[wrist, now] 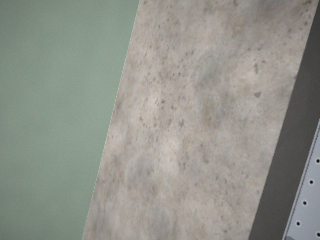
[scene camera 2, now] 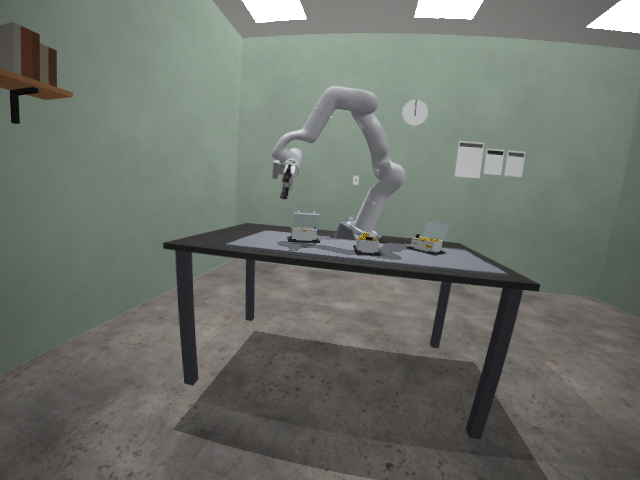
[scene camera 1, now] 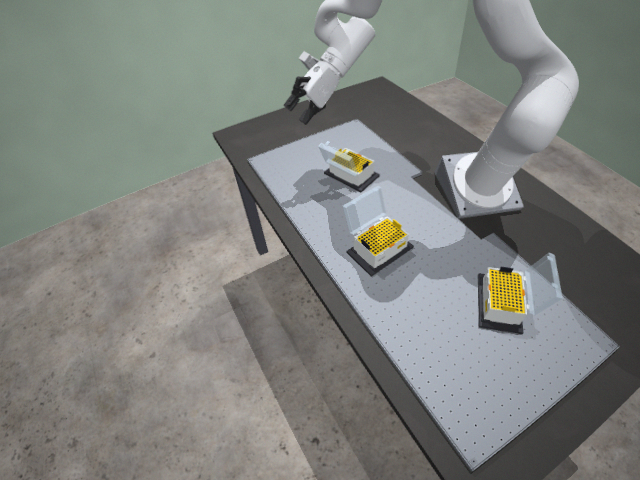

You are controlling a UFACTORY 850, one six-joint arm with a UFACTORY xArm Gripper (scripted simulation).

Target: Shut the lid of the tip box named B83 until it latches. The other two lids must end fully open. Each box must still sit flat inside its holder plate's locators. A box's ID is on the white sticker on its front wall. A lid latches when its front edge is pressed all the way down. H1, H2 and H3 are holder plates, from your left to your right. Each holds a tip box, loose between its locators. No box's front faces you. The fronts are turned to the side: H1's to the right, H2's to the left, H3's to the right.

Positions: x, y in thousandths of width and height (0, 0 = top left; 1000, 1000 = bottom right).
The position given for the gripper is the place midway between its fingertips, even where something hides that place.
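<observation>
Gripper (scene camera 1: 460, 241). A lid (scene camera 1: 841, 578). Another lid (scene camera 1: 573, 436).
</observation>
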